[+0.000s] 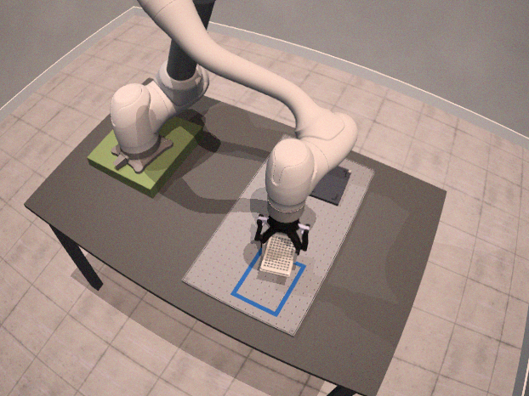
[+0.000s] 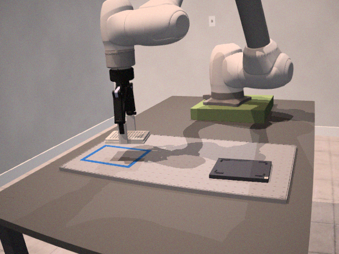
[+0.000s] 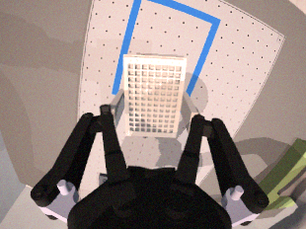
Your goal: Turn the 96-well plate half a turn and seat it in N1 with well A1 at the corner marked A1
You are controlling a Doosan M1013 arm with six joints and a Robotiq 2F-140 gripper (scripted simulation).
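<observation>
Right now the dark plate nest N1 is 6 cm behind my hand, 37 cm to the left of it and 9 cm below it. Also, from my hand: pale A1 mark 3 cm behind, 45 cm to the left, 8 cm below; then white 96-well plate 2 cm below.
</observation>
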